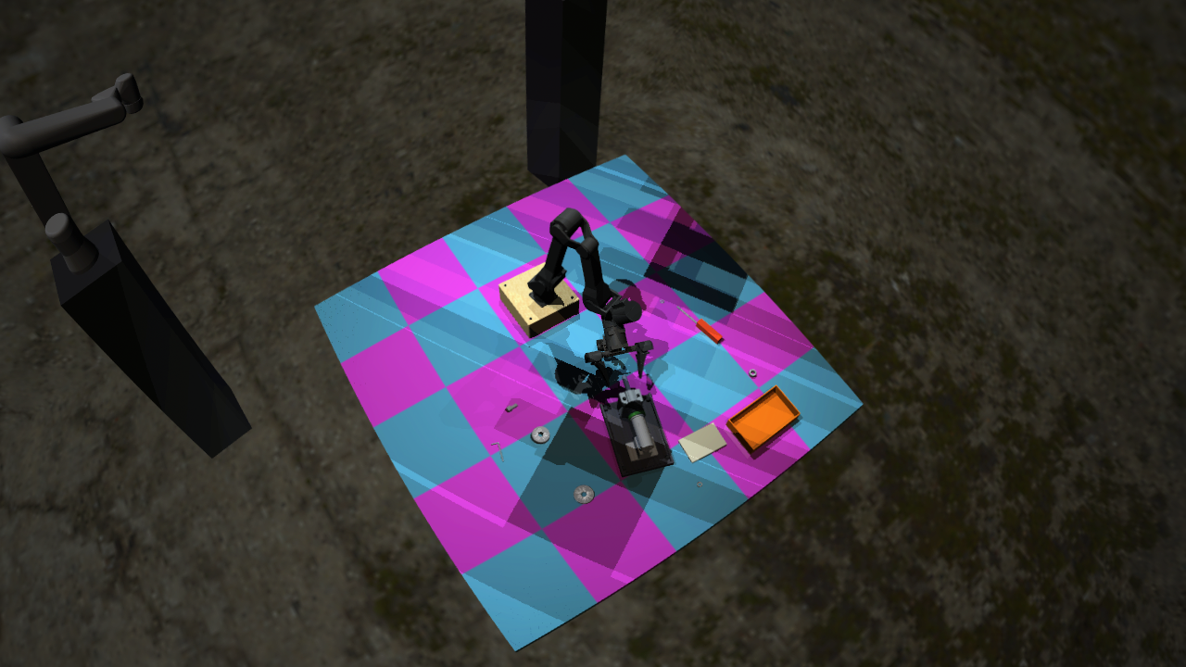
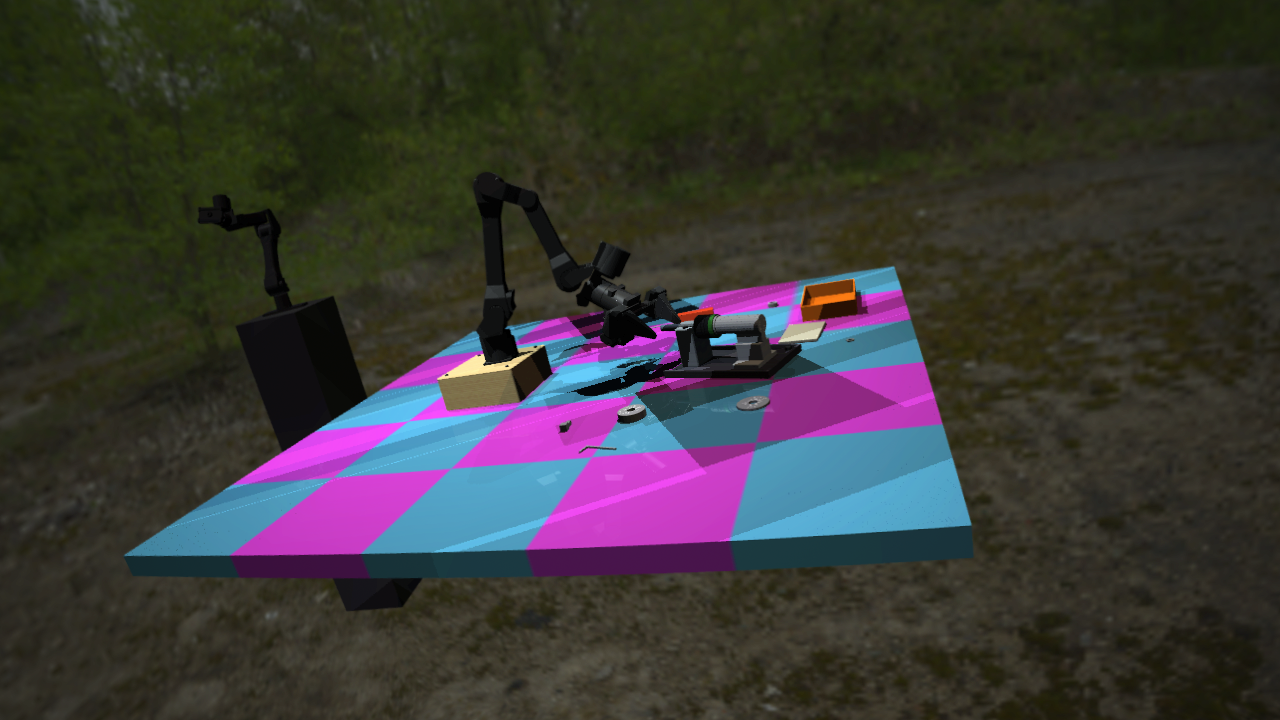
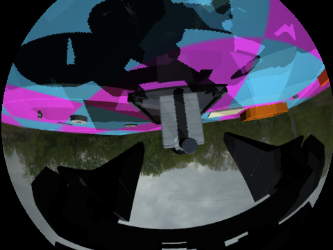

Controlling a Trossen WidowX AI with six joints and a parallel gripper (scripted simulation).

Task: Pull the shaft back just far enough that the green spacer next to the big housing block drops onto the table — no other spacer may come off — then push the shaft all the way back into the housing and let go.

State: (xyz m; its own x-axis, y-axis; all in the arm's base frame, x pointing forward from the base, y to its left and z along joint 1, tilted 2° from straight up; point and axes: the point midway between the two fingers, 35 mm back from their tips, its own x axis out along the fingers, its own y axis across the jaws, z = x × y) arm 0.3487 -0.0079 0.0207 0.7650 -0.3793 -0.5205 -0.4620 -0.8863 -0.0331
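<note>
The thin shaft lies 80 mm ahead of my gripper tip and 40 mm to the right of it. Round my gripper tip: small bolt (170 mm behind, 270 mm to the right, 70 mm below); then card (270 mm ahead, 60 mm to the left, 70 mm below); then green spacer (100 mm ahead, 50 mm to the right).
</note>
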